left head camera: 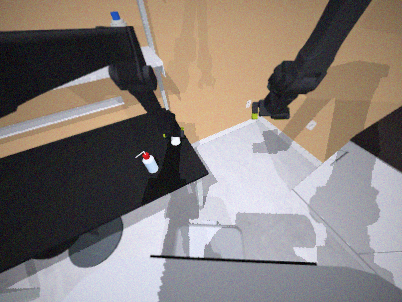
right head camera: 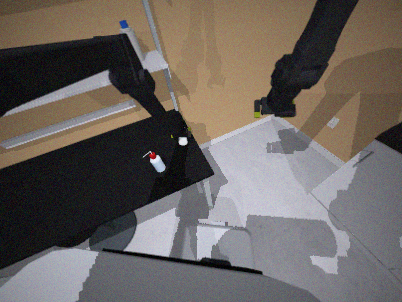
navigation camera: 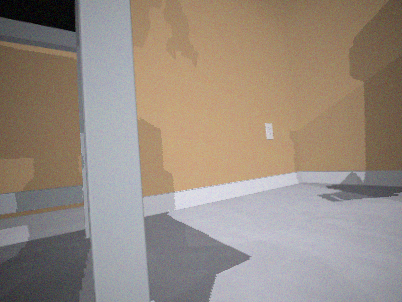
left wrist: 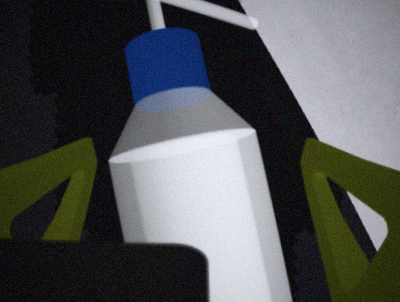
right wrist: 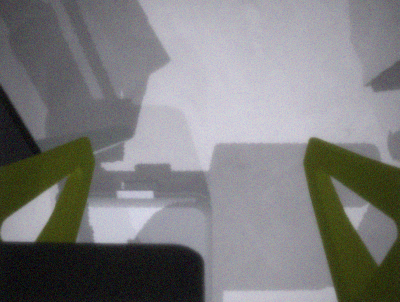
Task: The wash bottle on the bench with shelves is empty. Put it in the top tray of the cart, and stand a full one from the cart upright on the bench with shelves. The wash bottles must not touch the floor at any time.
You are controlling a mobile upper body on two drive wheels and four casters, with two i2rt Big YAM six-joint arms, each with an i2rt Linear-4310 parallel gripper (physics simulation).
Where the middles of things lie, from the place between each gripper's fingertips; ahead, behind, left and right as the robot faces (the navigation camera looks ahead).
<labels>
My left gripper is now 2 cm past the white wash bottle with blue cap (left wrist: 187,169) and 1 cm below it.
The white wash bottle with blue cap is 190 mm ahead of my right hand, 470 mm to the left of it and 290 mm below it.
</labels>
